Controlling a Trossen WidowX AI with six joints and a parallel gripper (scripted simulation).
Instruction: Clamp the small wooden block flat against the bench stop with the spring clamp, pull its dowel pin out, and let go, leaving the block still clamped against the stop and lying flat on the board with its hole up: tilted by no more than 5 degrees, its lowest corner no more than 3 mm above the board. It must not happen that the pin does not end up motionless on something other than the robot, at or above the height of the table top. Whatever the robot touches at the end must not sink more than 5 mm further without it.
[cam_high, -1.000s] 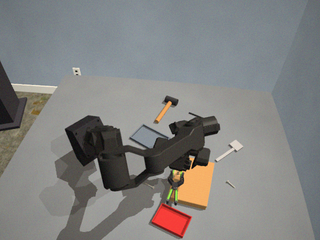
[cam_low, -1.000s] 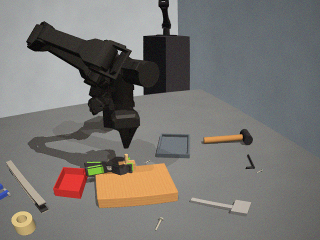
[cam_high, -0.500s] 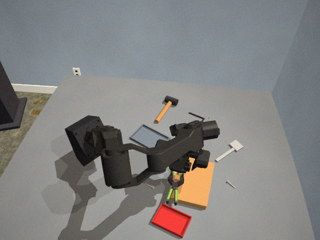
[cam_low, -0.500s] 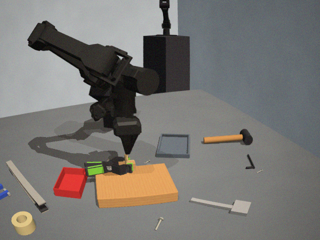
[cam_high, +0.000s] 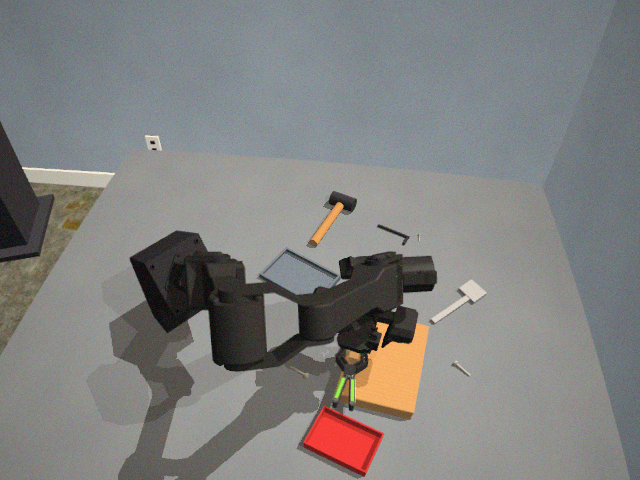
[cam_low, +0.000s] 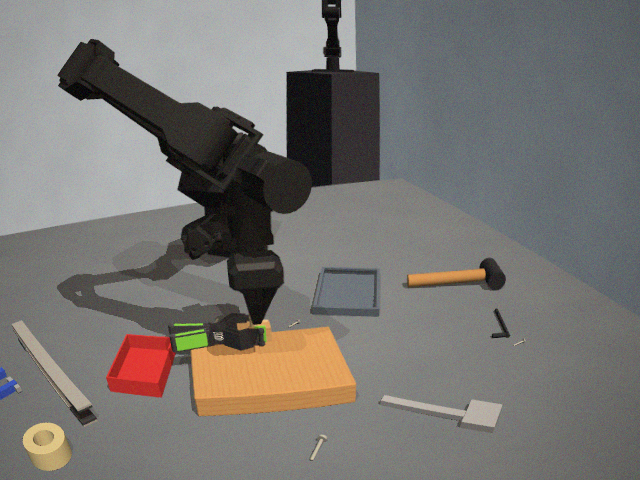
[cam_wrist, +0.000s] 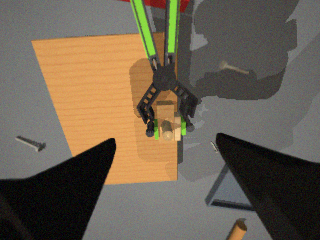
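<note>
My gripper is now 60 mm above the dowel pin. Also, from my hand: wooden block: 80 mm below; wooden board: 100 mm below, 50 mm ahead, 20 mm to the right; red tray: 160 mm to the right, 110 mm below, 70 mm behind.
</note>
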